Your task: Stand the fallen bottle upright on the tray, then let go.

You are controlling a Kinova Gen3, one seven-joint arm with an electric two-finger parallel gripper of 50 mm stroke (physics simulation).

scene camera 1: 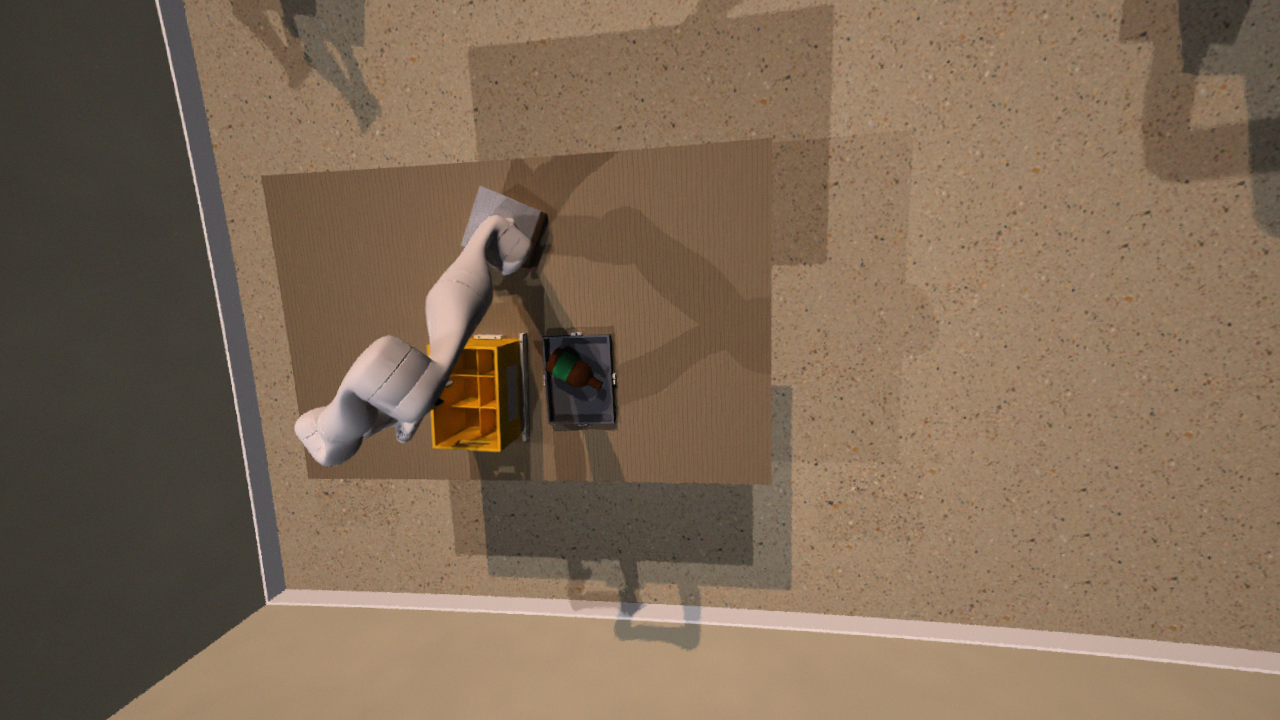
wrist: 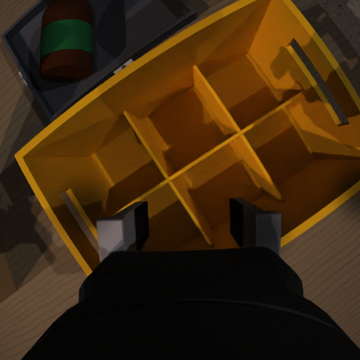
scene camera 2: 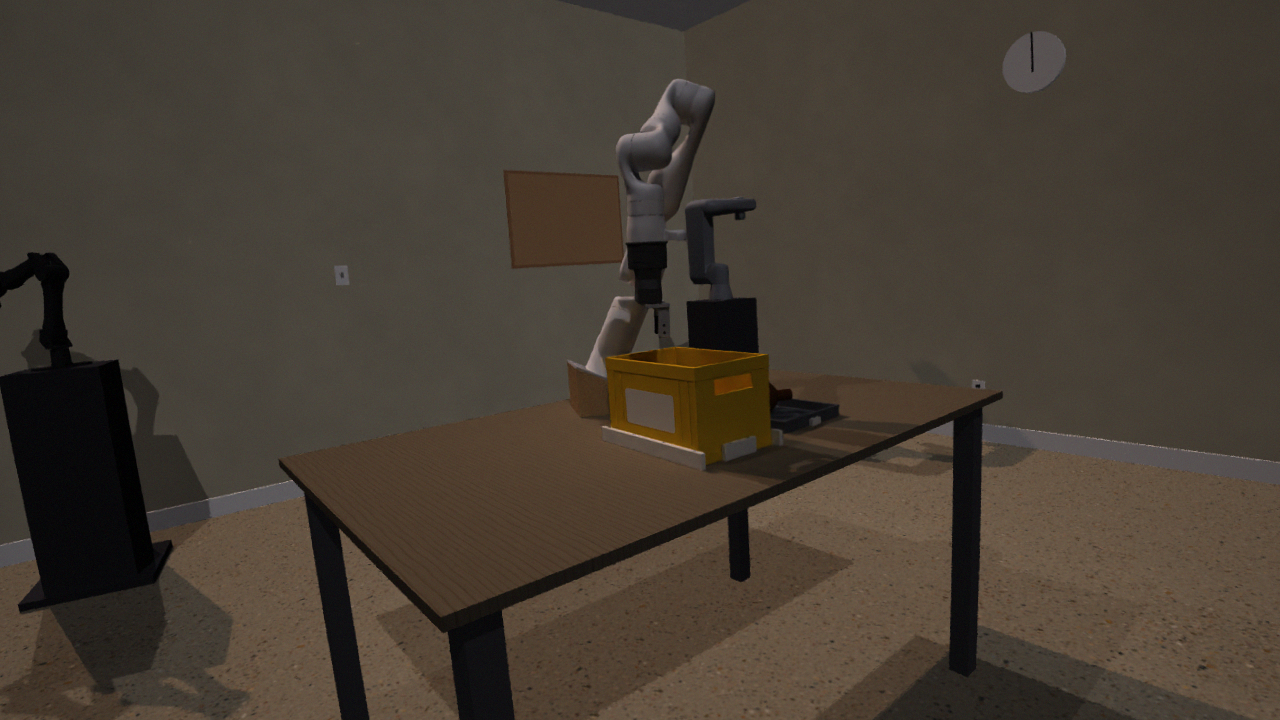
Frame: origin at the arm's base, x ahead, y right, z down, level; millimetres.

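Where they show: gripper, fingertip midpoint: (scene camera 1: 444, 390) (scene camera 2: 662, 335); arm's base at its link origin: (scene camera 2: 602, 375).
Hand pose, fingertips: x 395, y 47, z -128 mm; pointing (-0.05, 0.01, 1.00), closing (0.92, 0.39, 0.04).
Note:
Things, the pixels of their centre, and the offset from my fingertips. "spot": a spot on its surface instead.
- brown bottle with a green band, body centre: (scene camera 2: 758, 397) (scene camera 1: 576, 372) dx -62, dy -281, dz +176 mm
- dark tray at a spot on its surface: (scene camera 1: 580, 420) spot: dx +80, dy -303, dz +203 mm
- yellow crate at the middle of its body: (scene camera 2: 686, 399) (scene camera 1: 479, 391) dx +26, dy -30, dz +130 mm
A brown bottle with a green band (scene camera 1: 571, 368) (wrist: 67, 42) lies on its side in the dark tray (scene camera 1: 580, 420) (wrist: 37, 102). In scene camera 1 its neck points to the lower right. In scene camera 2 a bit of the bottle (scene camera 2: 780, 394) shows behind the crate, above the tray (scene camera 2: 827, 409). My gripper (wrist: 188, 217) (scene camera 2: 662, 344) is open and empty. It hangs above the yellow crate, pointing down, beside the tray and apart from the bottle. In scene camera 1 the arm largely hides the gripper.
The yellow crate (scene camera 1: 511, 394) (scene camera 2: 733, 420) (wrist: 90, 102) has several compartments and stands next to the tray, with pale strips (scene camera 1: 525, 386) (scene camera 2: 653, 445) along its base. A grey-topped block (scene camera 1: 483, 207) stands by the arm's base. Other arms stand on black pedestals (scene camera 2: 76, 474) (scene camera 2: 723, 324).

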